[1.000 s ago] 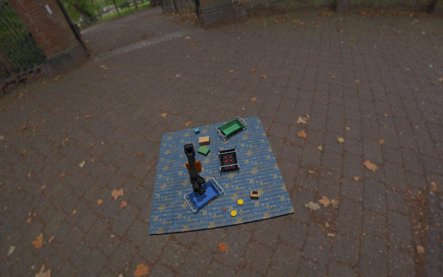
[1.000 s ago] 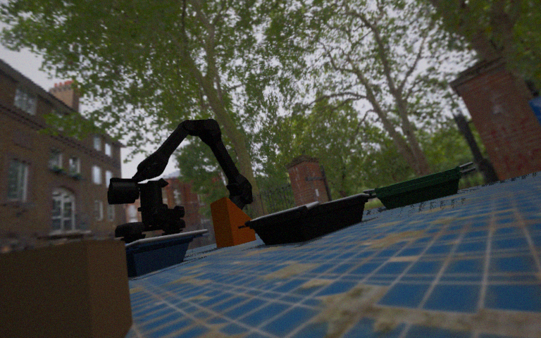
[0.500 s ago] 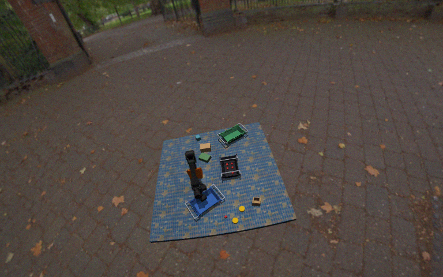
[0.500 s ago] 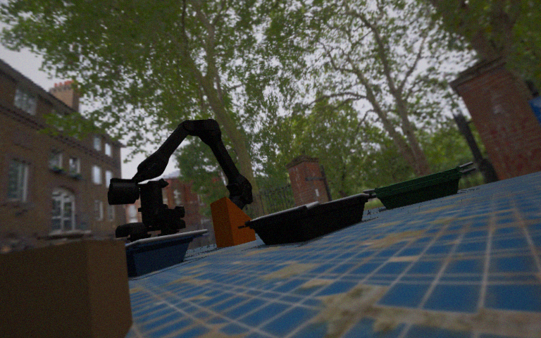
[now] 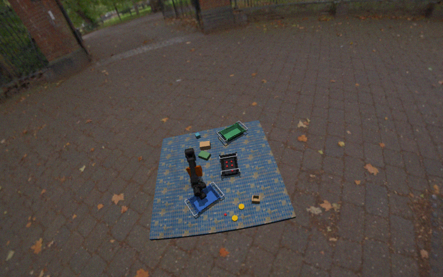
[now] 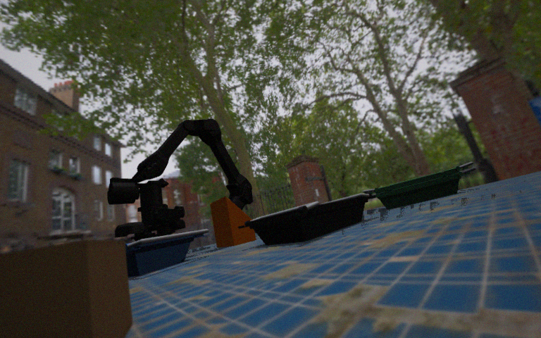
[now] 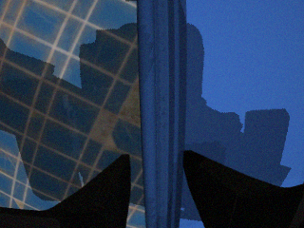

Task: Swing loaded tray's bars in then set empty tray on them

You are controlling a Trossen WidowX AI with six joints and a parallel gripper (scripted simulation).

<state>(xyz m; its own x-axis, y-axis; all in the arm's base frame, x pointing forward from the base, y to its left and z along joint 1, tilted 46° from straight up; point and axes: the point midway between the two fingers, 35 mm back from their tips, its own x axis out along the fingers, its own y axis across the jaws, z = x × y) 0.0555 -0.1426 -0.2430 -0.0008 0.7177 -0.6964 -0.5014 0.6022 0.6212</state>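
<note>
My gripper tip is now 70 mm to the left of the blue tray, 40 mm short of it and 30 mm below it. Also, from my gripper tip: small brown box: 500 mm ahead, 150 mm to the right; red dot: 230 mm to the right, 210 mm ahead; green block: 480 mm to the left, 50 mm ahead, 10 mm above.
</note>
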